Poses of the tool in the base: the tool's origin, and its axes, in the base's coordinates. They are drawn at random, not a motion.
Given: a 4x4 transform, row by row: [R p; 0 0 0 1], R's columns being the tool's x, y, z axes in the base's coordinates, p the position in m. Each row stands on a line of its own.
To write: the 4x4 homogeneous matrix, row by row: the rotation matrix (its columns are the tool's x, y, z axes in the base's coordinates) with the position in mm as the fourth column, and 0 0 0 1 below. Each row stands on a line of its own. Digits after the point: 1 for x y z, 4 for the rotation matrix.
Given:
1:
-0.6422, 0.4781, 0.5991, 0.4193
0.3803, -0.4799, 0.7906, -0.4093
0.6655, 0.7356, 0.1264, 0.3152
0, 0, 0, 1
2:
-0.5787, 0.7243, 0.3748, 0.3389
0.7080, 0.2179, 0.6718, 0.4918
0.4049, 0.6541, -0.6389, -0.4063
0, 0, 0, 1
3:
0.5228, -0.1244, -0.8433, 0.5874
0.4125, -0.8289, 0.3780, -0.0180
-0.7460, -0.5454, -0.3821, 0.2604
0, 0, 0, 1
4:
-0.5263, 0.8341, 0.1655, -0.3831
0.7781, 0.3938, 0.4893, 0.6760
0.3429, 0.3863, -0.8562, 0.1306
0, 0, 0, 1
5:
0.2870, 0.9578, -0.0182, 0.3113
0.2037, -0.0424, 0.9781, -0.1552
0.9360, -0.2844, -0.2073, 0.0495
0, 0, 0, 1
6:
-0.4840, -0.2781, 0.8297, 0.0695
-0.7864, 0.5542, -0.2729, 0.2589
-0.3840, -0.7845, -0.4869, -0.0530
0, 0, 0, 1
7:
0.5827, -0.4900, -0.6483, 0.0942
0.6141, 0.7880, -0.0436, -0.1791
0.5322, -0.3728, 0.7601, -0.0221
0, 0, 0, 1
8:
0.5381, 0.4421, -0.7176, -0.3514
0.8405, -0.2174, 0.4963, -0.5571
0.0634, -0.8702, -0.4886, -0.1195
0, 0, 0, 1
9:
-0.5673, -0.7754, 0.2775, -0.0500
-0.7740, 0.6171, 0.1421, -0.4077
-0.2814, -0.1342, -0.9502, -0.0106
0, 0, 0, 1
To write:
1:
-0.6422, 0.4781, 0.5991, 419.3
0.3803, -0.4799, 0.7906, -409.3
0.6655, 0.7356, 0.1264, 315.2
0, 0, 0, 1

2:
-0.5787, 0.7243, 0.3748, 338.9
0.7080, 0.2179, 0.6718, 491.8
0.4049, 0.6541, -0.6389, -406.3
0, 0, 0, 1

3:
0.5228, -0.1244, -0.8433, 587.4
0.4125, -0.8289, 0.3780, -18.0
-0.7460, -0.5454, -0.3821, 260.4
0, 0, 0, 1

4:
-0.5263, 0.8341, 0.1655, -383.1
0.7781, 0.3938, 0.4893, 676.0
0.3429, 0.3863, -0.8562, 130.6
0, 0, 0, 1

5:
0.2870, 0.9578, -0.0182, 311.3
0.2037, -0.0424, 0.9781, -155.2
0.9360, -0.2844, -0.2073, 49.5
0, 0, 0, 1

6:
-0.4840, -0.2781, 0.8297, 69.5
-0.7864, 0.5542, -0.2729, 258.9
-0.3840, -0.7845, -0.4869, -53.0
0, 0, 0, 1

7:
0.5827, -0.4900, -0.6483, 94.2
0.6141, 0.7880, -0.0436, -179.1
0.5322, -0.3728, 0.7601, -22.1
0, 0, 0, 1

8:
0.5381, 0.4421, -0.7176, -351.4
0.8405, -0.2174, 0.4963, -557.1
0.0634, -0.8702, -0.4886, -119.5
0, 0, 0, 1

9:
-0.5673, -0.7754, 0.2775, -50.0
-0.7740, 0.6171, 0.1421, -407.7
-0.2814, -0.1342, -0.9502, -10.6
0, 0, 0, 1

